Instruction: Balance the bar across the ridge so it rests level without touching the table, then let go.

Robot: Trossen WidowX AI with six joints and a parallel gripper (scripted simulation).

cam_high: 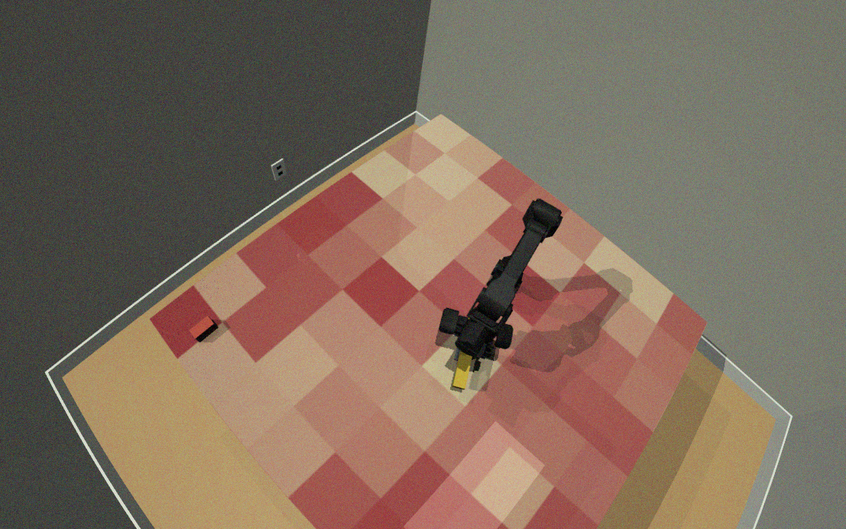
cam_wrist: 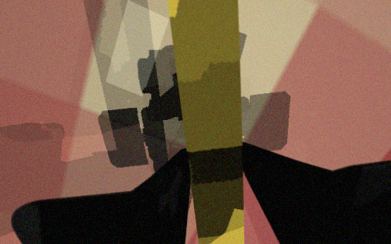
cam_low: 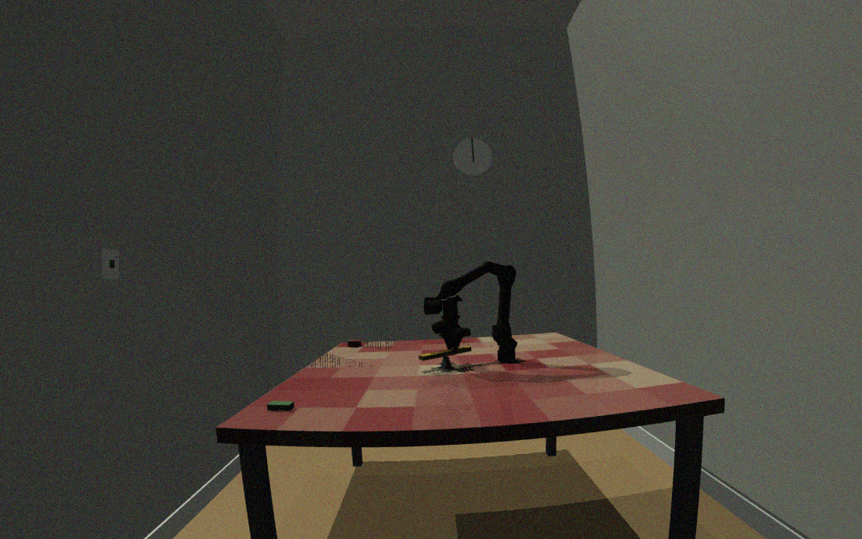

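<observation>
Now: gripper tip 30 mm short of the yellow bar and 10 mm to the right of it. Round my gripper tip: orange-red block 510 mm ahead, 550 mm to the right, 40 mm below; then small green block 510 mm ahead, 450 mm to the left, 50 mm below.
</observation>
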